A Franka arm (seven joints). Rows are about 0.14 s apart.
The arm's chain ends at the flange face. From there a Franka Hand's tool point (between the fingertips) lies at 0.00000 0.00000 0.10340 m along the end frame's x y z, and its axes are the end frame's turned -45 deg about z.
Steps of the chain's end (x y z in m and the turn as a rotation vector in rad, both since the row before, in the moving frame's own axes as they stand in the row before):
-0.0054 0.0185 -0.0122 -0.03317 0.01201 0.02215
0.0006 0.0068 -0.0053 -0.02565 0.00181 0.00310
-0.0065 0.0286 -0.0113 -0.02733 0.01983 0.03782
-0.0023 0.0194 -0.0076 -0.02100 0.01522 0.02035
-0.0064 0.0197 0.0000 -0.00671 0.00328 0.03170
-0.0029 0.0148 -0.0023 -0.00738 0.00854 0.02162
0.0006 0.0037 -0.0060 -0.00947 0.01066 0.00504
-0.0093 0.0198 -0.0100 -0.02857 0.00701 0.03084
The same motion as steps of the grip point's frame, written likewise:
-0.0185 0.0125 -0.0123 -0.03195 -0.01496 0.02215
-0.0061 0.0072 -0.0053 -0.01942 -0.01686 0.00310
-0.0254 0.0191 -0.0114 -0.03335 -0.00530 0.03782
-0.0158 0.0147 -0.0076 -0.02561 -0.00409 0.02035
-0.0187 0.0101 0.0000 -0.00706 -0.00243 0.03170
-0.0124 0.0096 -0.0023 -0.01126 0.00082 0.02162
-0.0021 0.0045 -0.0060 -0.01423 0.00084 0.00504
-0.0222 0.0100 -0.0100 -0.02516 -0.01525 0.03084

